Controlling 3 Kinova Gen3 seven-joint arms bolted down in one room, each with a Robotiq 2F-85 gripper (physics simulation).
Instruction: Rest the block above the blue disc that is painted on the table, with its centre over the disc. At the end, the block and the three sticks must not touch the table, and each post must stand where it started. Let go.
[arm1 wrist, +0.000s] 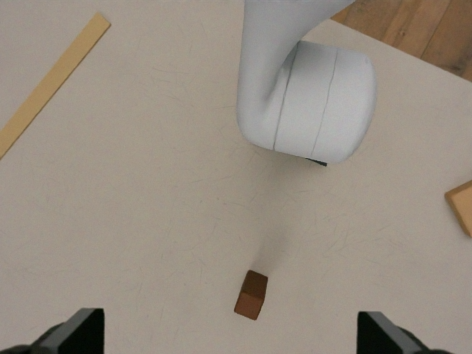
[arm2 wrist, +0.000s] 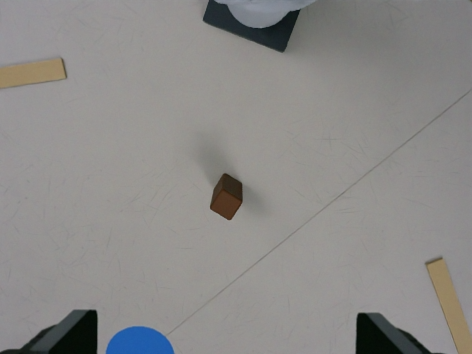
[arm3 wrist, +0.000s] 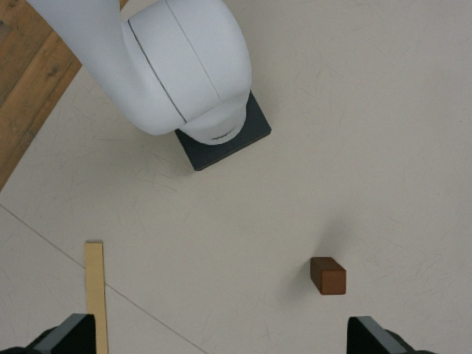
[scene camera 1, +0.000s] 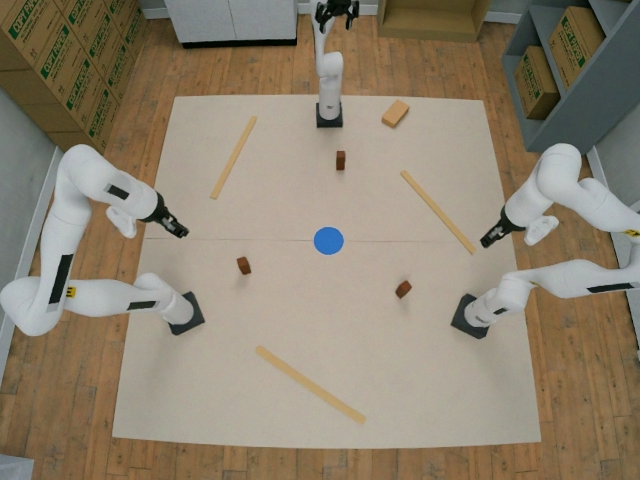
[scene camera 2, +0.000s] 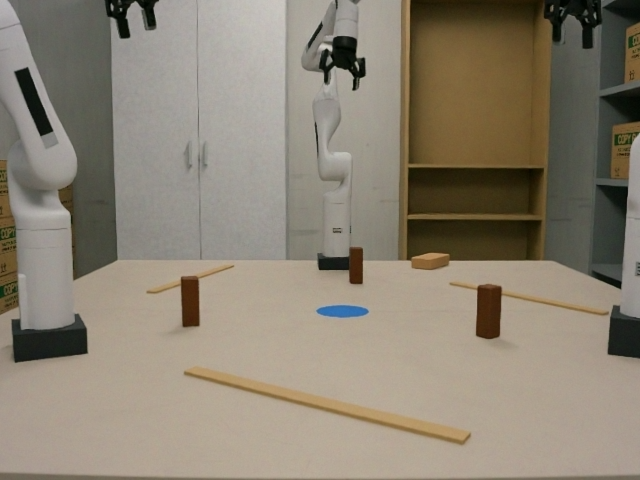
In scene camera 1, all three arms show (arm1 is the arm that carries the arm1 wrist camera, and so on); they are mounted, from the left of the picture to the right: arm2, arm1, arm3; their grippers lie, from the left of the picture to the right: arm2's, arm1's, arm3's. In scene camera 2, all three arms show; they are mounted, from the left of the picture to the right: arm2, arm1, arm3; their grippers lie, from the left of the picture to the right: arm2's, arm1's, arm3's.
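The orange block (arm1 wrist: 462, 205) (scene camera 1: 395, 113) (scene camera 2: 430, 260) lies on the table, right of arm1's base. Three tan sticks lie flat: a left stick (arm1 wrist: 52, 82) (arm2 wrist: 450, 305) (scene camera 1: 233, 157) (scene camera 2: 191, 279), a right stick (arm3 wrist: 96, 285) (scene camera 1: 438, 211) (scene camera 2: 527, 298) and a front stick (arm2 wrist: 32, 73) (scene camera 1: 310, 384) (scene camera 2: 328, 404). Brown posts stand upright around the blue disc (arm2 wrist: 140, 342) (scene camera 1: 328, 240) (scene camera 2: 342, 311): back post (arm1 wrist: 250, 295) (scene camera 1: 340, 160) (scene camera 2: 355, 265), left post (arm2 wrist: 226, 196) (scene camera 1: 244, 265) (scene camera 2: 189, 301), right post (arm3 wrist: 330, 276) (scene camera 1: 403, 289) (scene camera 2: 488, 311). Arm1's gripper (scene camera 1: 337, 23) (scene camera 2: 341, 82), arm2's gripper (scene camera 1: 180, 230) (scene camera 2: 136, 31) and arm3's gripper (scene camera 1: 488, 242) (scene camera 2: 572, 41) are open, empty, high up.
Arm1's base (scene camera 1: 329, 122) (scene camera 2: 333, 261) stands at the table's back edge. Arm2's base (scene camera 1: 187, 317) (scene camera 2: 49, 343) stands at the left and arm3's base (scene camera 1: 467, 322) (scene camera 2: 624, 335) at the right. Cartons and shelves stand beyond the table.
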